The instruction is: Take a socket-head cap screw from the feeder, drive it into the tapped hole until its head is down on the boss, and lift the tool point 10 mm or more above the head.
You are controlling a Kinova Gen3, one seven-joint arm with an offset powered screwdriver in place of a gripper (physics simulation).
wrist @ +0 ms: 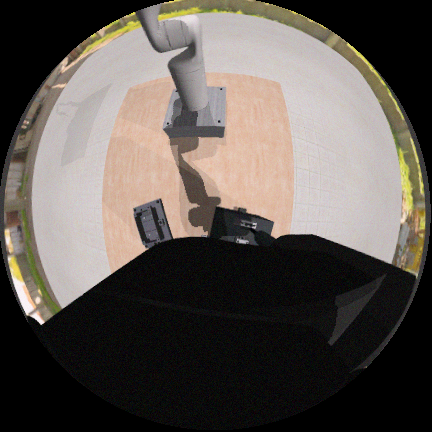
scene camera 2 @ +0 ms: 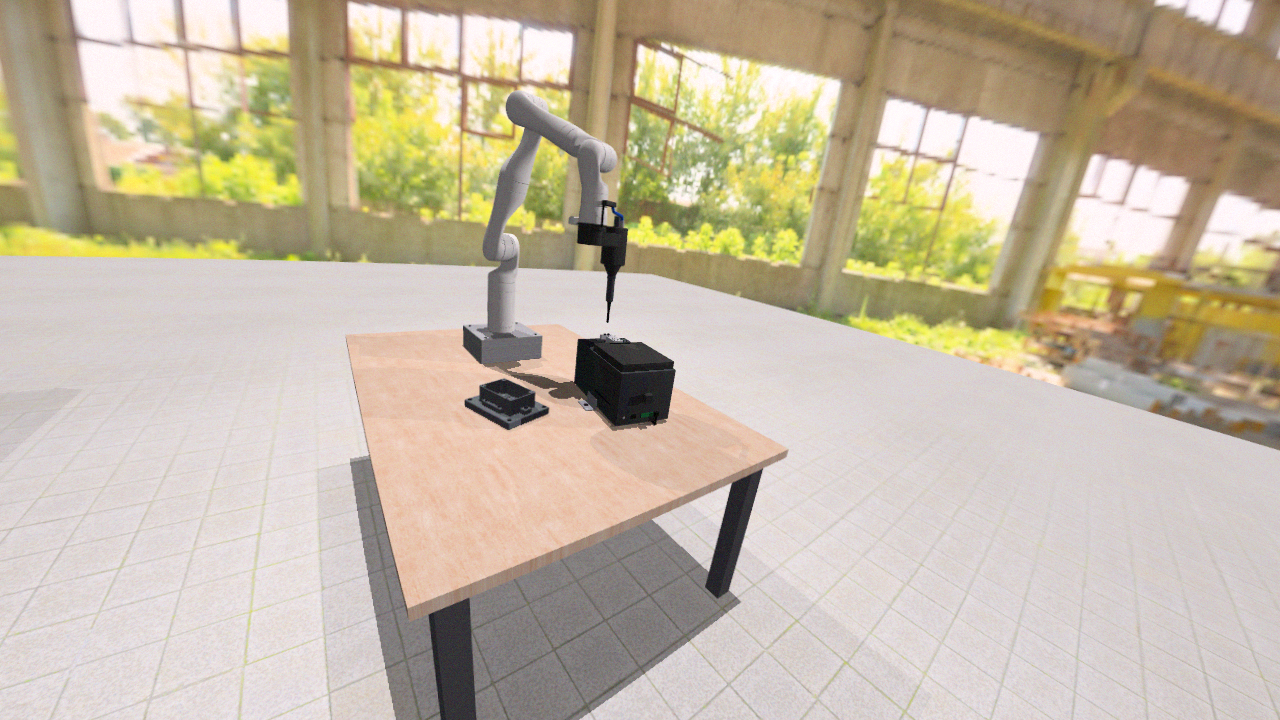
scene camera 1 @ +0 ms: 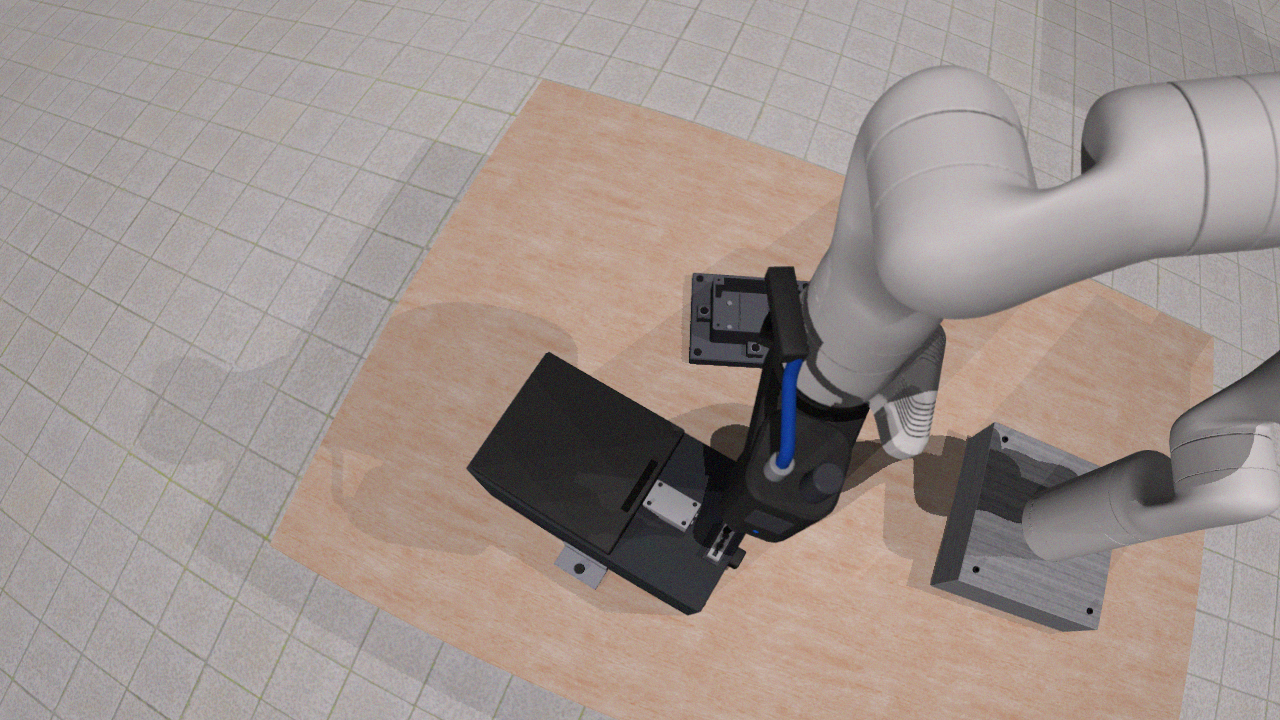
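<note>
The black screw feeder (scene camera 1: pixel 572 438) (scene camera 2: pixel 624 385) (wrist: pixel 225 223) stands on the table, with a small silver pickup slot (scene camera 1: pixel 715 552) (wrist: pixel 248 225) near one end. My screwdriver (scene camera 2: pixel 607 319) points down above that end of the feeder, with a visible gap beneath its tip in scene camera 2. In scene camera 1 its black body covers part of the feeder's edge. The tip is too small to tell whether a screw is on it. The dark grey housing (scene camera 1: pixel 716 336) (scene camera 2: pixel 506 408) (wrist: pixel 142 226) sits apart from the feeder; the tool mount partly hides it in scene camera 1. I cannot make out which hole is the tapped one.
The arm's grey base block (scene camera 1: pixel 955 528) (scene camera 2: pixel 501 345) (wrist: pixel 195 131) stands on the wooden table (scene camera 1: pixel 501 214) (scene camera 2: pixel 465 501) (wrist: pixel 250 165). A small bracket (scene camera 1: pixel 590 573) sticks out from the feeder's side. The black tool body fills the lower wrist view.
</note>
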